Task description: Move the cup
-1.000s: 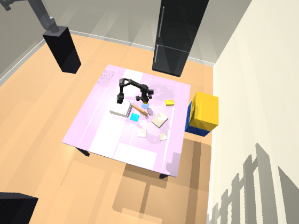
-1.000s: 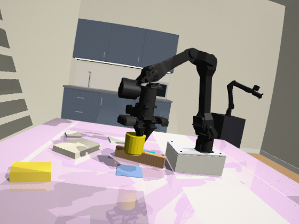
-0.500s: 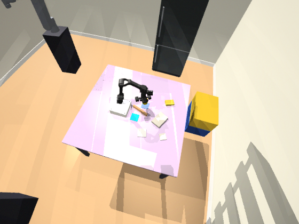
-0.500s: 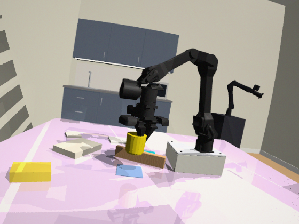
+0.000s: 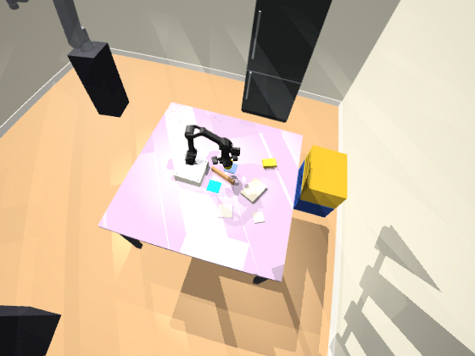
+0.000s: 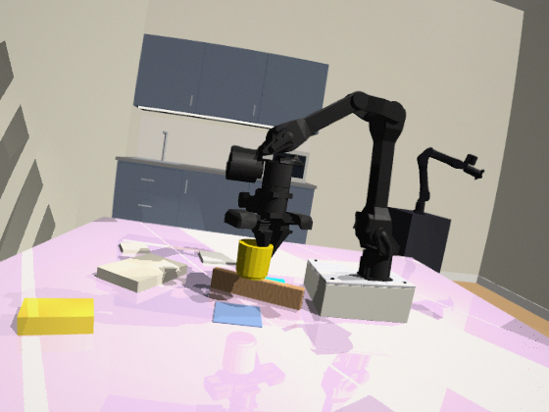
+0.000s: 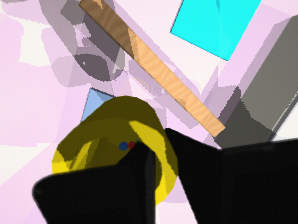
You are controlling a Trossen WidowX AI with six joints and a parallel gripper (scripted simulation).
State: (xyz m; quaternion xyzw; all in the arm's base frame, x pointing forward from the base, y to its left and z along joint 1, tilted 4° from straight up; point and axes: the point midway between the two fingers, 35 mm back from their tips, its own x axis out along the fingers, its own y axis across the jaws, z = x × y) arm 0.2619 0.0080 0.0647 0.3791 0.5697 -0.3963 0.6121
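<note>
Now: gripper tip 4 cm to the left of the wooden block and 9 cm above it. Also, from my gripper tip: light blue pad 5 cm ahead, 5 cm to the left, 11 cm below; grey slab 25 cm ahead, 12 cm to the right, 9 cm below; yellow cup 2 cm ahead, 1 cm to the left.
</note>
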